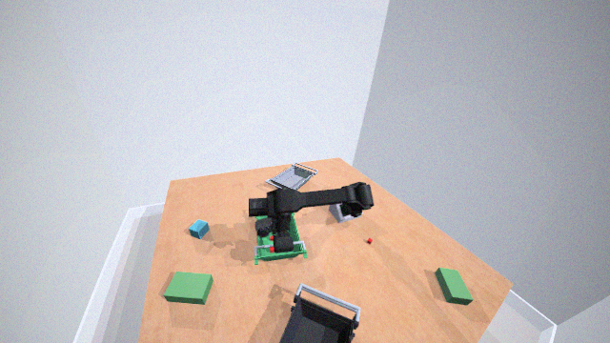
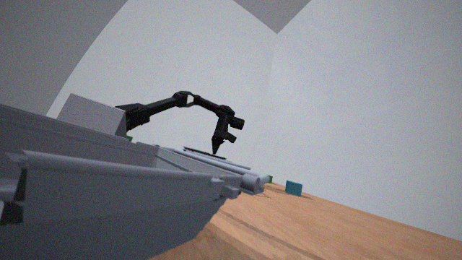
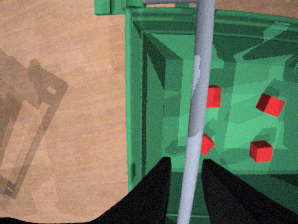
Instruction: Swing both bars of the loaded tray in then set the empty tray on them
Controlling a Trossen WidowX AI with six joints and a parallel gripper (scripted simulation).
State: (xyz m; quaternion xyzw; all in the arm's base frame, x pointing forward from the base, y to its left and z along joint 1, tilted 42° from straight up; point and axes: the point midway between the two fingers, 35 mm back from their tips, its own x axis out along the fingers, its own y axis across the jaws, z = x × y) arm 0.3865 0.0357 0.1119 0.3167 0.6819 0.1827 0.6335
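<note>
The grey tray lies 25 cm behind my gripper tip, 48 cm to the right of it and 3 cm below it. From my gripper tip the other things lie so: red block: 40 cm behind, 8 cm to the left, 7 cm below; blue cube: 29 cm ahead, 22 cm to the right, 6 cm below.
</note>
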